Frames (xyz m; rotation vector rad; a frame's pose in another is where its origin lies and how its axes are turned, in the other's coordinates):
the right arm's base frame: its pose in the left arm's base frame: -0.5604 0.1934 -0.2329 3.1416 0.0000 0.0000
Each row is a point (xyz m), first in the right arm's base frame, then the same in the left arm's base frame.
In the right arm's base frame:
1: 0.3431 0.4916 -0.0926
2: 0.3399 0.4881 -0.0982
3: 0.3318 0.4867 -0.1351
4: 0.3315 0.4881 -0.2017
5: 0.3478 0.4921 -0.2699
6: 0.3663 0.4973 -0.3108
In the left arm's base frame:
1: -0.2173 -0.2982 -0.1403
2: -0.2205 -0.2947 -0.1347
3: -0.2286 -0.2933 -0.0978
4: -0.2289 -0.2947 -0.0312
5: -0.2126 -0.2987 0.0370
6: -0.1941 -0.3039 0.0779

